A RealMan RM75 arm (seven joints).
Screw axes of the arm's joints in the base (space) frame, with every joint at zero. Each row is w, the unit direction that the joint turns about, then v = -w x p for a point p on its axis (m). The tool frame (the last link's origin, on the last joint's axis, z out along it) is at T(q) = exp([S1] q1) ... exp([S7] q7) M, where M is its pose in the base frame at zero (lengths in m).
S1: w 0 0 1 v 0 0 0
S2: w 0 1 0 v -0.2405 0 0
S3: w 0 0 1 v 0 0 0
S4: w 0 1 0 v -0.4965 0 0
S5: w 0 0 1 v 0 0 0
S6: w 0 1 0 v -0.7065 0 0
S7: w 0 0 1 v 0 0 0
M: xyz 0 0 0.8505 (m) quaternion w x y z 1 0 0 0
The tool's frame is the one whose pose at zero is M.
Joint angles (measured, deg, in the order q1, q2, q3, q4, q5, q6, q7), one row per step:
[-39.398, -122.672, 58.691, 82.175, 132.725, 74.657, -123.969]
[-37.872, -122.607, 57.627, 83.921, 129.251, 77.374, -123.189]
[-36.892, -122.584, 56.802, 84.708, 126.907, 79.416, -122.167]
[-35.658, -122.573, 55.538, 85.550, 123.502, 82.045, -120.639]
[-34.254, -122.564, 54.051, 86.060, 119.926, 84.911, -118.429]
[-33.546, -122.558, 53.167, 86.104, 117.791, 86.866, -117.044]
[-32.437, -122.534, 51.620, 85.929, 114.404, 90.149, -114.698]
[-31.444, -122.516, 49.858, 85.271, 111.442, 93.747, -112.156]
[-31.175, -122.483, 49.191, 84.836, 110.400, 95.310, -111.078]
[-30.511, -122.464, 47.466, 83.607, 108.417, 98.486, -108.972]
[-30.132, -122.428, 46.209, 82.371, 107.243, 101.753, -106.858]
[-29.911, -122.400, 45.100, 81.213, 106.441, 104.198, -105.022]
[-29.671, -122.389, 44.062, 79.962, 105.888, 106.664, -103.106]
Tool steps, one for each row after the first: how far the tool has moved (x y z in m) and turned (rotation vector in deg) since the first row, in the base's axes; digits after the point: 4 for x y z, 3 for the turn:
[-0.0007, -0.0095, 0.0055, -1.394, -2.323, -1.018]
[-0.0022, -0.0162, 0.0083, -2.613, -3.637, -1.958]
[-0.0037, -0.0250, 0.0124, -4.087, -5.661, -3.506]
[-0.0072, -0.0346, 0.0165, -5.561, -7.574, -5.435]
[-0.0091, -0.0406, 0.0183, -6.725, -8.702, -6.741]
[-0.0129, -0.0505, 0.0213, -8.548, -10.541, -8.960]
[-0.0183, -0.0604, 0.0237, -10.465, -12.212, -11.136]
[-0.0204, -0.0643, 0.0243, -11.391, -12.770, -12.108]
[-0.0268, -0.0722, 0.0257, -13.050, -14.287, -13.593]
[-0.0322, -0.0798, 0.0252, -15.100, -15.037, -15.265]
[-0.0367, -0.0853, 0.0251, -16.474, -15.705, -16.648]
[-0.0416, -0.0911, 0.0244, -17.912, -16.289, -17.996]

